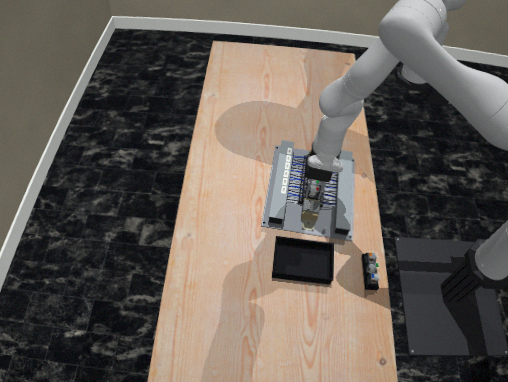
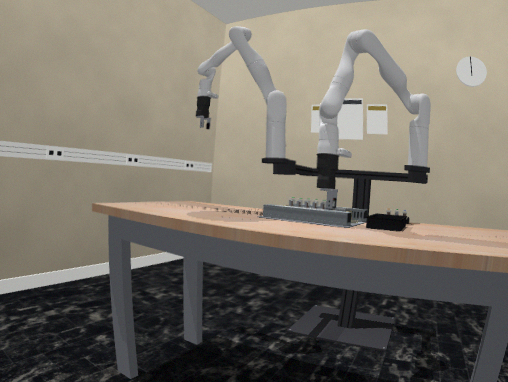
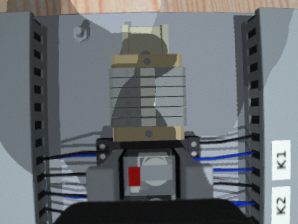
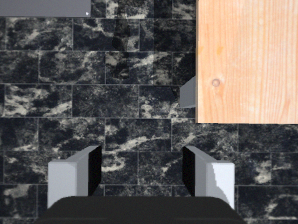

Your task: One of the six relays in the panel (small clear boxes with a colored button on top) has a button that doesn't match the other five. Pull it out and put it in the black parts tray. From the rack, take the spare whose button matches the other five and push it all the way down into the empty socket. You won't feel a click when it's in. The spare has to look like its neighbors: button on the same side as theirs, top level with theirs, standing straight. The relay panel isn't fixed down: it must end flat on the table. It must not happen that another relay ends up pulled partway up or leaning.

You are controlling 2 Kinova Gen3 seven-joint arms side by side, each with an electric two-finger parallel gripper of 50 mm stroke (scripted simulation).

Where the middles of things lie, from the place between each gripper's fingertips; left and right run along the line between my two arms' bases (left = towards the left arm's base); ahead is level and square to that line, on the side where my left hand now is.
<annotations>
The relay panel (image 1: 300,213) is 5 cm to the right of my left hand (image 2: 331,208), 4 cm below it and 1 cm behind it. From my left hand the other things lie so: black parts tray (image 1: 311,261): 20 cm to the left, 5 cm ahead, 4 cm below.
Right now my right hand is 40 cm short of the relay panel, 73 cm to the right of it and 39 cm above it. Also, from my right hand: black parts tray (46 cm ahead, 98 cm to the left, 39 cm below).
</annotations>
